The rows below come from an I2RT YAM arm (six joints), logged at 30 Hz.
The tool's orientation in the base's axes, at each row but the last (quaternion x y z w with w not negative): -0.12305 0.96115 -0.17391 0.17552; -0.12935 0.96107 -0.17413 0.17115; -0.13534 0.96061 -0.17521 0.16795; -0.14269 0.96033 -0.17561 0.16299
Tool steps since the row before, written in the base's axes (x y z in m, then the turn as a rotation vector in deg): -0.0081 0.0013 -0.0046 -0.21 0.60 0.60; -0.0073 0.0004 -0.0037 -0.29 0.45 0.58; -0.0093 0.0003 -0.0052 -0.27 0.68 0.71; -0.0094 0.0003 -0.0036 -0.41 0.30 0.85
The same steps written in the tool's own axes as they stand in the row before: 0.0083 0.0043 0.0006 -0.16 0.36 -0.78; 0.0076 0.0031 0.0004 -0.04 0.24 -0.75; 0.0098 0.0041 0.0011 -0.17 0.40 -0.92; 0.0094 0.0037 -0.0003 0.05 0.03 -0.99
